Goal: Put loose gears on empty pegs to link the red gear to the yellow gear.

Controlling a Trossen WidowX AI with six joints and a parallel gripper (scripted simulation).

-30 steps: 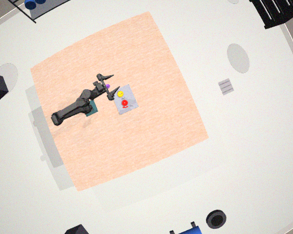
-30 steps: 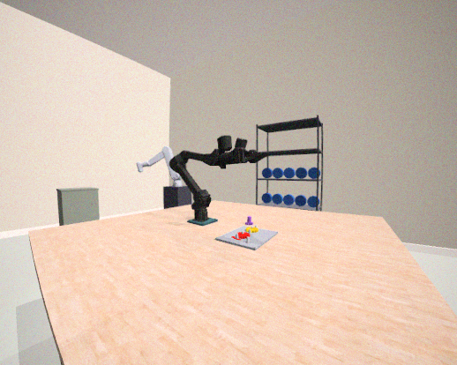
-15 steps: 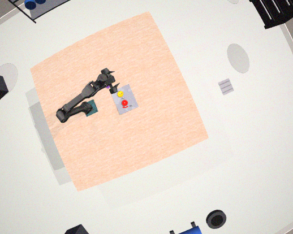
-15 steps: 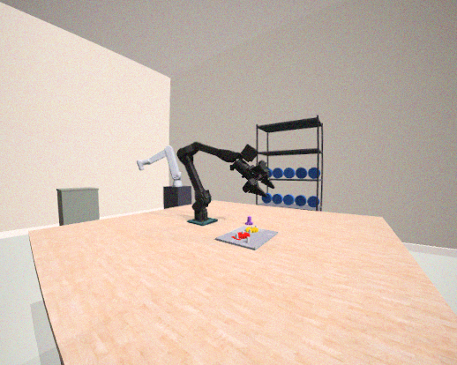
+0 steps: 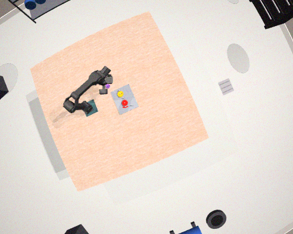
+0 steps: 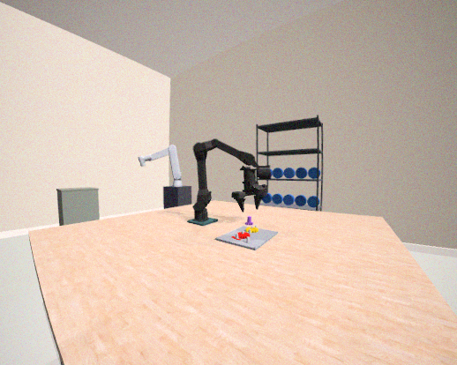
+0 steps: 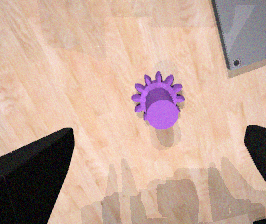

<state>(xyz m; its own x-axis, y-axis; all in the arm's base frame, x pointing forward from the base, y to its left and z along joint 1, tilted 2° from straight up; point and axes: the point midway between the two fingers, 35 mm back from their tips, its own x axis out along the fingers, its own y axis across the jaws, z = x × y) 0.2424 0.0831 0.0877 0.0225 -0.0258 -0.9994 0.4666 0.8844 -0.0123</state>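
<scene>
The purple gear lies 50 mm below my gripper tip. Round my gripper tip: yellow gear: 120 mm to the right, 60 mm ahead, 50 mm below; then red gear: 200 mm to the right, 50 mm below, 50 mm ahead; then red arrow: 230 mm to the right, 60 mm below, 40 mm ahead.
</scene>
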